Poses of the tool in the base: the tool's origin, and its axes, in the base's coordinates. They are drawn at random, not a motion.
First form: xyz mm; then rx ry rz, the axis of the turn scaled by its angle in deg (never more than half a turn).
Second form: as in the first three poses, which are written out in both.
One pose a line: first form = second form
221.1 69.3 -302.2 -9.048 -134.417 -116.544 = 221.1 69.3 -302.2 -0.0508 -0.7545 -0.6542 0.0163
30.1 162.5 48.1 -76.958 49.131 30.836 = 30.1 162.5 48.1 -0.5952 0.3800 0.2385 0.6667
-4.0 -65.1 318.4 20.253 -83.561 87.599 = -4.0 -65.1 318.4 0.1448 -0.5975 0.6264 0.4791
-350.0 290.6 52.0 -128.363 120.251 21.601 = -350.0 290.6 52.0 -0.7241 0.6784 0.1219 0.0243
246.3 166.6 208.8 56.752 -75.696 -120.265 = 246.3 166.6 208.8 0.3607 -0.4810 -0.7643 0.2333
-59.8 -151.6 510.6 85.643 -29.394 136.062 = -59.8 -151.6 510.6 0.5185 -0.1780 0.8238 0.1440
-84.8 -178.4 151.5 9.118 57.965 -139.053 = -84.8 -178.4 151.5 0.0585 0.3718 -0.8918 0.2510
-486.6 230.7 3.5 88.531 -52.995 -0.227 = -486.6 230.7 3.5 0.6723 -0.4025 -0.0017 0.6213
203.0 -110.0 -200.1 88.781 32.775 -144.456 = 203.0 -110.0 -200.1 0.5130 0.1894 -0.8348 0.0637
